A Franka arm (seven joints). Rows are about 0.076 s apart.
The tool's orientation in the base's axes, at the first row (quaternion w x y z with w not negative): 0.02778, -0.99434, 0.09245, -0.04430
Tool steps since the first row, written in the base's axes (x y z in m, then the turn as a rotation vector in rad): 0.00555, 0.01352, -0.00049, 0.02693, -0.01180, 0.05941; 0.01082, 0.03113, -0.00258, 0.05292, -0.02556, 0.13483; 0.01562, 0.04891, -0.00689, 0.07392, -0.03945, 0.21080; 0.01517, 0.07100, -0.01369, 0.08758, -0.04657, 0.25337; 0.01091, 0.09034, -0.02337, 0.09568, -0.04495, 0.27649; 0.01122, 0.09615, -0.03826, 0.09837, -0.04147, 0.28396
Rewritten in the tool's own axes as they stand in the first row. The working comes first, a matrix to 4 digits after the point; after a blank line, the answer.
The tool's axes in the first row as the columns of a matrix, in the base's axes (used below as rounded here):
0.9790, -0.1814, 0.0932
-0.1863, -0.9814, 0.0471
0.0830, -0.0634, -0.9945

0.00287, -0.01424, 0.00164, 0.03349, 0.00293, -0.05713; 0.00458, -0.03235, 0.00504, 0.06776, 0.00694, -0.13036; 0.00561, -0.05040, 0.01061, 0.09721, 0.01194, -0.20461; 0.00049, -0.07156, 0.01837, 0.11545, 0.01375, -0.24601; -0.00809, -0.08916, 0.02851, 0.12499, 0.00923, -0.26817; -0.01010, -0.09397, 0.04362, 0.12760, 0.00485, -0.27518
